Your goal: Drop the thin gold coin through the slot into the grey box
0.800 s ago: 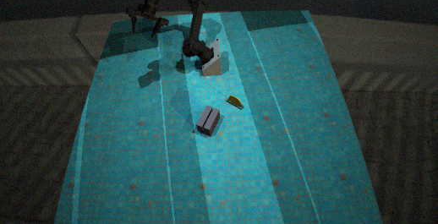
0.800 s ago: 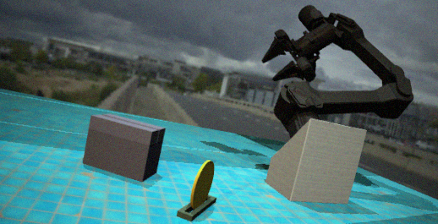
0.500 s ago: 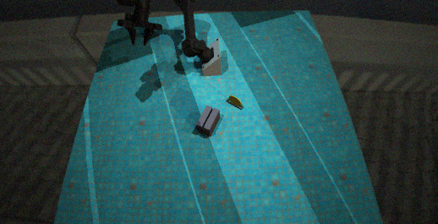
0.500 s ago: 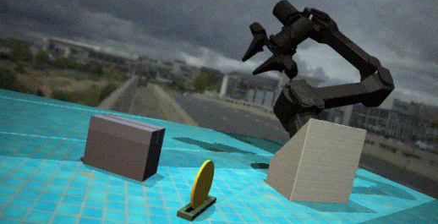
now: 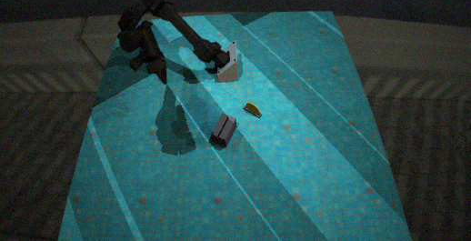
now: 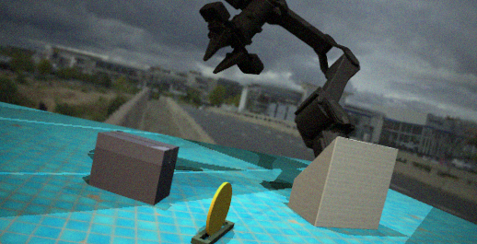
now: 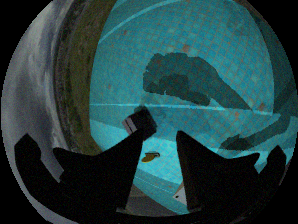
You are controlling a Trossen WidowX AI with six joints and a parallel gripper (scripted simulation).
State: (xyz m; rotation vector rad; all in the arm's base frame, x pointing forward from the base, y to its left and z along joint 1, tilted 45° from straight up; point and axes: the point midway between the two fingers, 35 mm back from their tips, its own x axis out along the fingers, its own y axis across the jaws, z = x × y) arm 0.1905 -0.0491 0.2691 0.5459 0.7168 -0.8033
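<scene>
Now: the gold coin 3 cm ahead of my gripper tip, 32 cm to the left of it and 19 cm below it.
</scene>
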